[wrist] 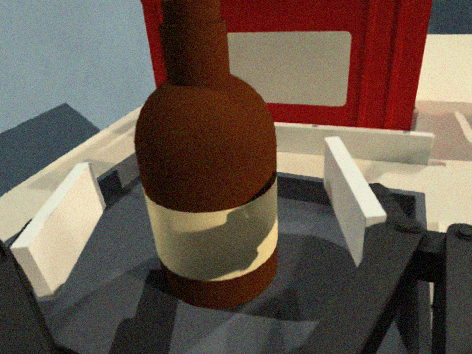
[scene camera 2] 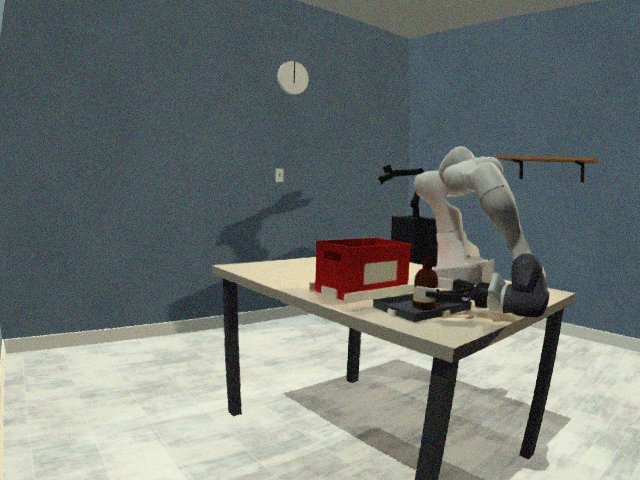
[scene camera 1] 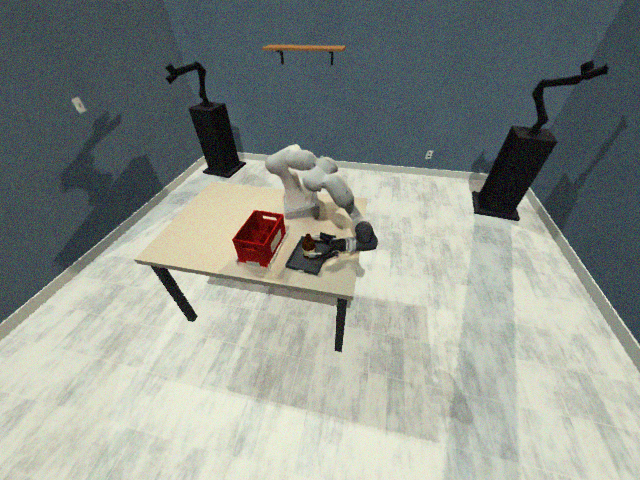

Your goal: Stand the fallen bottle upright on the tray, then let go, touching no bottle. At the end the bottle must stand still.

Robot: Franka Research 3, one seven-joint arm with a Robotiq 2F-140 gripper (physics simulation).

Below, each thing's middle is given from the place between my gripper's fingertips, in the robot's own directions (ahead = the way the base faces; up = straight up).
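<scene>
The pale rail (wrist: 361,143) is 180 mm to the right of my hand, 30 mm ahead of it and 60 mm below it. As for the brown bottle (scene camera 2: 426,277), my hand is 10 mm below it.
</scene>
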